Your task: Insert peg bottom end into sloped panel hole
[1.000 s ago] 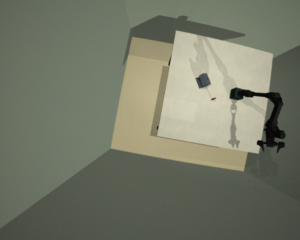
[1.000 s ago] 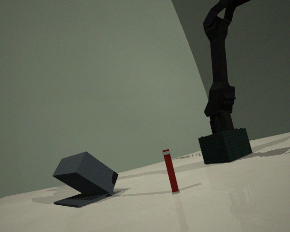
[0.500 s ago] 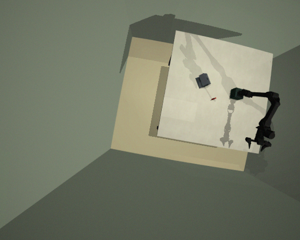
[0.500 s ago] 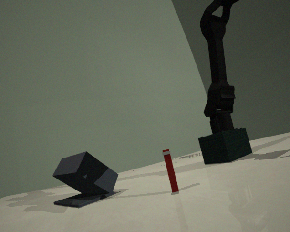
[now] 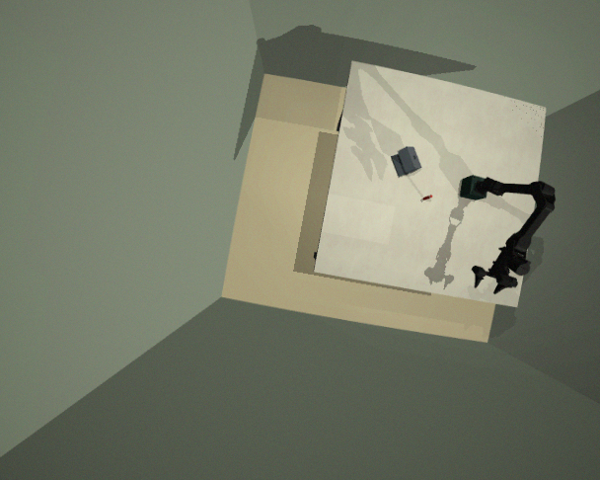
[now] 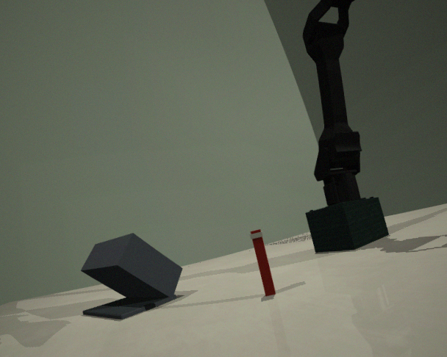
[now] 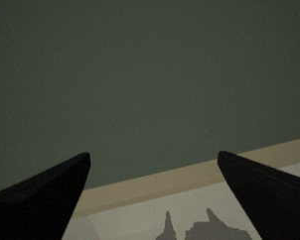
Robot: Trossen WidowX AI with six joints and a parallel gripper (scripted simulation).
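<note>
Right now the red peg is 40 cm to the right of my gripper tip, 31 cm ahead of it and 24 cm below it. Also, from my gripper tip: grey sloped panel block 56 cm to the right, 49 cm ahead, 24 cm below; then flat grey plate 55 cm to the right, 50 cm ahead, 29 cm below.
</note>
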